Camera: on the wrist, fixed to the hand. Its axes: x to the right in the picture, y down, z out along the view.
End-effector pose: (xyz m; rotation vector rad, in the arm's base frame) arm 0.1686 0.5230 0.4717 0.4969 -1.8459 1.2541
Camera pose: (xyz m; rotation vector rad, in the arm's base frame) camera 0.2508 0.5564 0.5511 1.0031 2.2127 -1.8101
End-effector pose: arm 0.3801 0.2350 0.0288 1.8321 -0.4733 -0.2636
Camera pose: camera 0.4465 0.3137 -0.0310 0.9836 -1.6652 0.5738
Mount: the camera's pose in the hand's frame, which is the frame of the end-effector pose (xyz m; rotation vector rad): 0.0207 -0.0890 -0.0764 -0.1133 -0.1326 1.4504
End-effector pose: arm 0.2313 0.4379 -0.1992 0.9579 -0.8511 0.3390
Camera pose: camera 0.3348 0.4494 -0.2571 0.0932 -1.5715 1.4431
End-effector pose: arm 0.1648 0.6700 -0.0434 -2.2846 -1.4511 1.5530
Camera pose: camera 0.1631 0.7690 0.0228 2.0959 -0.2854 -1.0126
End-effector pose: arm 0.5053 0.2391 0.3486 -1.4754 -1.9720 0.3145
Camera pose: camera 0.4811 0.2140 0.4625 -2.7589 -0.6349 0.8898
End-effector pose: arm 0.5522 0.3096 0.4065 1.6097 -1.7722 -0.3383
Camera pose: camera 0.6700 0.2930 0.4126 -0.0430 -2.4394 0.1661
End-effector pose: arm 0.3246 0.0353 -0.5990 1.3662 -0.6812 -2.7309
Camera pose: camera 0.3862 0.0831 -0.6891 0.2973 -0.9457 -1.5897
